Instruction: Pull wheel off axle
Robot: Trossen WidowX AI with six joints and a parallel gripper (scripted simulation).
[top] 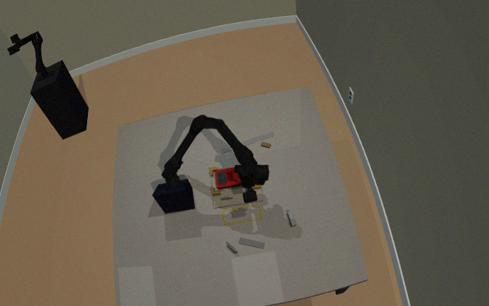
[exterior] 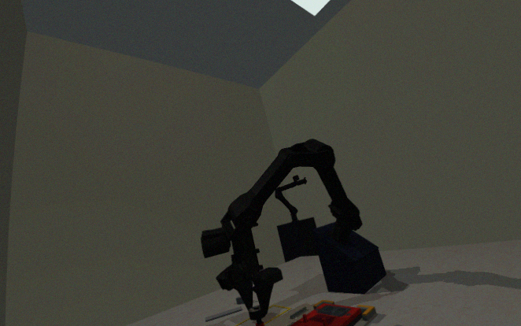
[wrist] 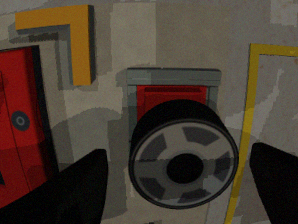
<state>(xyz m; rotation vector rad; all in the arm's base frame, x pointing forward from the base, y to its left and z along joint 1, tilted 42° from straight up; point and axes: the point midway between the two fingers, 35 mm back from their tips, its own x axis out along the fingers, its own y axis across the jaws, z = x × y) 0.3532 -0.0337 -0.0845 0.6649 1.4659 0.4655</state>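
The grey stand lies 100 mm to the left of my gripper tip, 40 mm below it and 40 mm behind it. Also, from my gripper tip: long grey strip (330 mm to the left, 70 mm ahead, 50 mm below); then wheel (right at my gripper tip); then orange block (280 mm to the left, 160 mm ahead, 50 mm below).
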